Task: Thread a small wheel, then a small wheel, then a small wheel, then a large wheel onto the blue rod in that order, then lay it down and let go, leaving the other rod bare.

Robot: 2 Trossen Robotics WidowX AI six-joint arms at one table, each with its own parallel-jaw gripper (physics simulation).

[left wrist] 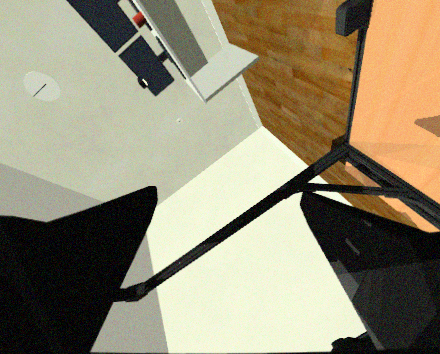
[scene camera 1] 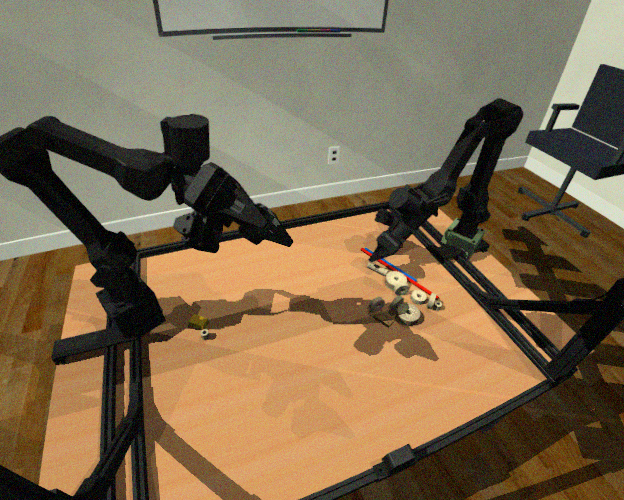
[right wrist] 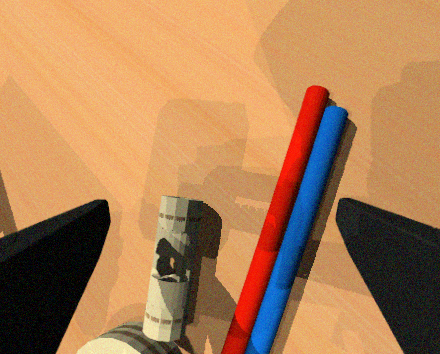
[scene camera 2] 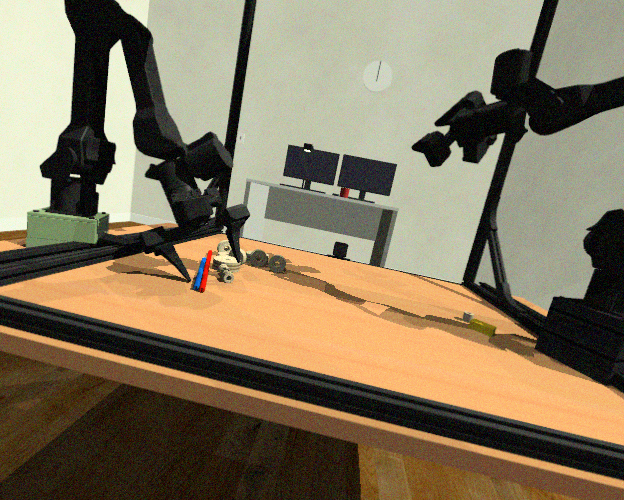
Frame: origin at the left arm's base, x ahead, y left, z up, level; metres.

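Seen in the pictures: left gripper, fingertip midpoint: [left wrist: 230,195] [scene camera 1: 280,235] [scene camera 2: 423,136]; right gripper, fingertip midpoint: [scene camera 1: 373,257] [right wrist: 224,210] [scene camera 2: 215,271]; left arm's base, origin of the base link: [scene camera 1: 124,293] [scene camera 2: 604,309]; right arm's base, origin of the base link: [scene camera 1: 465,230] [scene camera 2: 73,212].
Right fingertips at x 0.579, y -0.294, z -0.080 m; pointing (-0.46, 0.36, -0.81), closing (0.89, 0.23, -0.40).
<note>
Offsets run from my right fingertips to a thing's middle. "pt": to the spot under its first point.
The blue rod {dx +0.023, dy -0.043, dz -0.015 m} [scene camera 1: 406,273] [scene camera 2: 200,273] [right wrist: 297,230] lies flat beside the red rod {dx +0.011, dy -0.078, dz -0.015 m} [scene camera 1: 427,292] [scene camera 2: 206,270] [right wrist: 271,230], closely parallel; no wheel shows on their visible parts. My right gripper [scene camera 2: 214,271] [right wrist: 224,210] is open and empty, low over the rods' upper ends, its fingers on either side of both rods and a pale cylinder. Pale wheels lie beside the rods: a large wheel {dx -0.111, dy -0.179, dz -0.010 m} [scene camera 1: 408,314], another thick wheel {dx -0.029, dy -0.095, dz -0.010 m} [scene camera 1: 396,279], a smaller wheel {dx -0.036, dy -0.171, dz -0.013 m} [scene camera 1: 418,296], and two upright shaded wheels {pt dx -0.106, dy -0.151, dz -0.005 m} [scene camera 2: 257,258] {dx -0.158, dy -0.138, dz -0.016 m} [scene camera 2: 277,263]. My left gripper [scene camera 2: 428,136] [left wrist: 230,195] is open and empty, high above the table.
The pale holed cylinder {dx -0.022, dy -0.031, dz -0.011 m} [scene camera 1: 377,267] [right wrist: 170,305] lies left of the rods in the right wrist view, next to a wheel's rim. A yellow block {dx -0.477, dy +0.178, dz -0.012 m} [scene camera 1: 197,321] [scene camera 2: 482,327] and a small white piece {dx -0.487, dy +0.136, dz -0.011 m} [scene camera 1: 204,333] [scene camera 2: 468,316] lie near the left arm's base. Dark rails edge the table.
</note>
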